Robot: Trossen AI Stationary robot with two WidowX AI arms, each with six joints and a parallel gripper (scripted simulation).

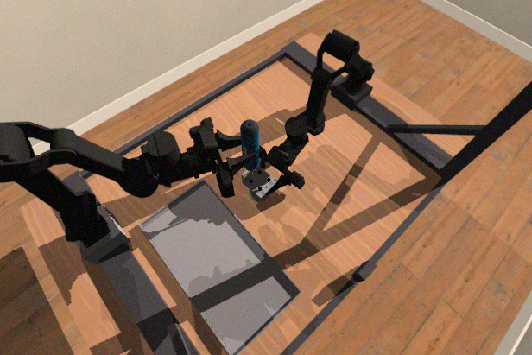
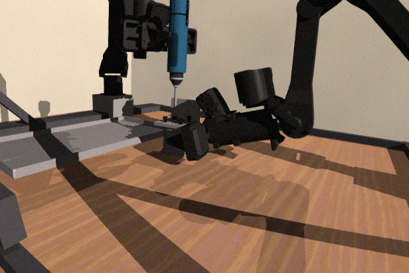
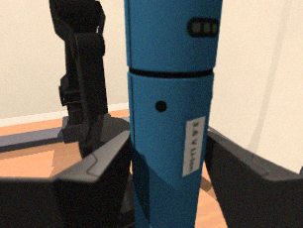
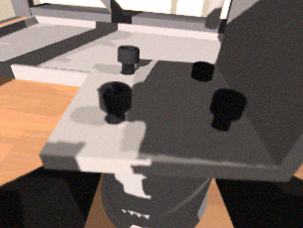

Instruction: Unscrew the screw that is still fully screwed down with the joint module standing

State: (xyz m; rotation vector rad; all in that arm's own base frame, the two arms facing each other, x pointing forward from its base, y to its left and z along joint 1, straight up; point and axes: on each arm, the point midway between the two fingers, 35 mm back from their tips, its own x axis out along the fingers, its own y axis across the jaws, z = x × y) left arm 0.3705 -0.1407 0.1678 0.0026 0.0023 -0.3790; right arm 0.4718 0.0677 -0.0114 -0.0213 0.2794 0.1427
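Right now my right hand is 30 mm to the right of the joint module, 10 mm past it and 10 mm above it. Round my right hand: screw: 50 mm to the left, 30 mm above, 10 mm ahead; then grey bracket: 30 mm to the left, 30 mm above, 10 mm behind; then grey mat: 230 mm to the left, 100 mm behind, 30 mm below.
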